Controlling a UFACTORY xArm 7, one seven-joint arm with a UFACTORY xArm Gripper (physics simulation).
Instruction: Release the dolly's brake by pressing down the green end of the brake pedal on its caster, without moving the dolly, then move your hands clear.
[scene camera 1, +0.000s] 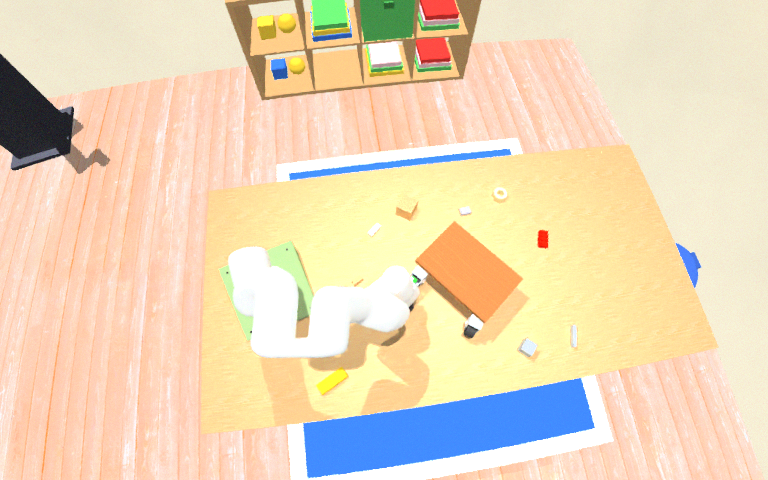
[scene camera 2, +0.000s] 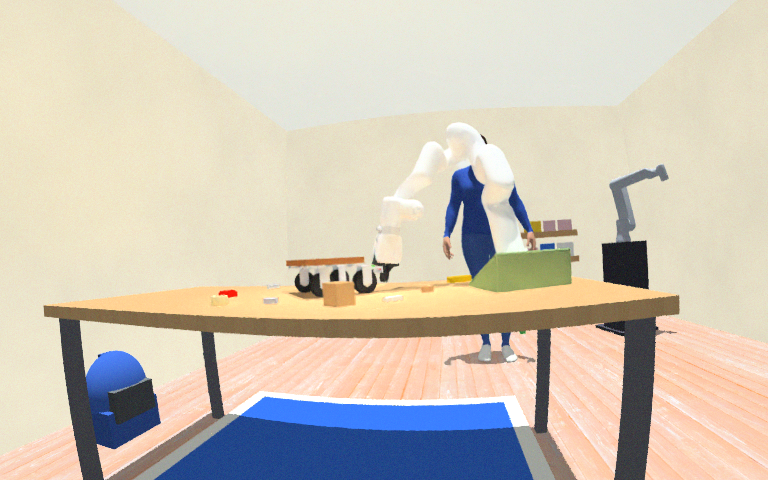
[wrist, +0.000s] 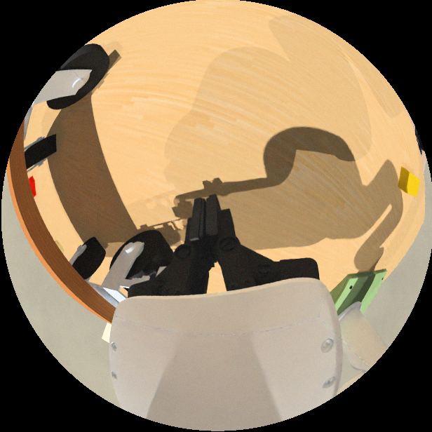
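Observation:
The dolly (scene camera 1: 468, 271) (scene camera 2: 325, 262) (wrist: 50, 265) has an orange-brown board and stands upright on black-wheeled casters. The near caster (scene camera 1: 419, 273) (scene camera 2: 365, 280) (wrist: 127, 260) is at its corner facing the arm. A small green pedal end (scene camera 1: 415, 280) shows on that caster in scene camera 1; in the wrist view I cannot make it out. My gripper (scene camera 2: 385, 276) (wrist: 210, 210) is shut and empty, pointing down beside this caster, with its tips at about wheel height above the table. Whether it touches the pedal is hidden. In scene camera 1 the arm covers most of the gripper.
Another caster (scene camera 1: 472, 326) (wrist: 80, 80) sticks out at the dolly's front corner. A wooden cube (scene camera 1: 406, 208) (scene camera 2: 338, 294) and a yellow block (scene camera 1: 331, 381) (wrist: 409, 181) lie on the table (scene camera 1: 254, 396). A person in blue (scene camera 2: 474, 226) stands behind the table.

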